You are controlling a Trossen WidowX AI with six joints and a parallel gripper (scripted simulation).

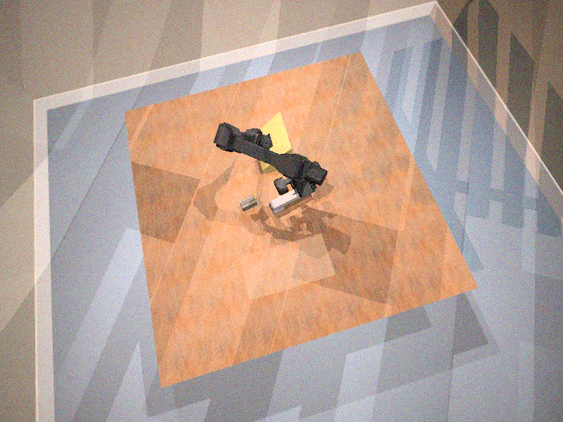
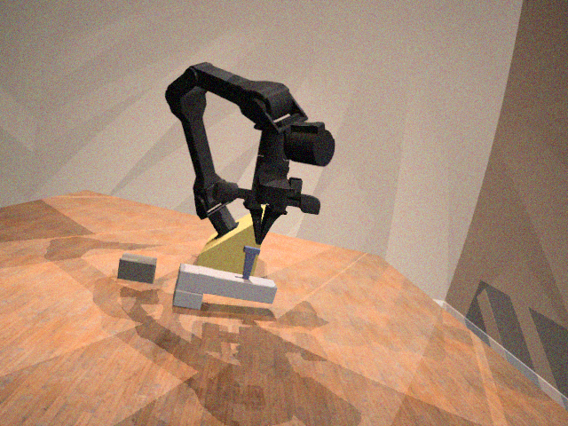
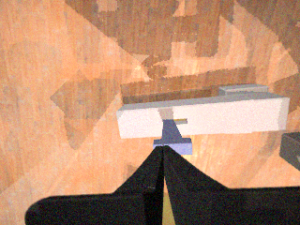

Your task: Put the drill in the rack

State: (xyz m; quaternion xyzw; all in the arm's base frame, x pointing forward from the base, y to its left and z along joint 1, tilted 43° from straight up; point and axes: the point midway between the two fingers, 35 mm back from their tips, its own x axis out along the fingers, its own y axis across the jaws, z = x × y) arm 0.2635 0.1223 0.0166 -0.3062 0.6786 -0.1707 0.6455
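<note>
The blue key is 40 mm below my gripper tip and 10 mm to the right of it. Also, from my gripper tip: grey housing (100 mm below, 50 mm to the right, 10 mm ahead); then dark grey rack (220 mm to the right, 110 mm below, 30 mm behind); then drill (90 mm below, 60 mm to the right, 10 mm ahead).
</note>
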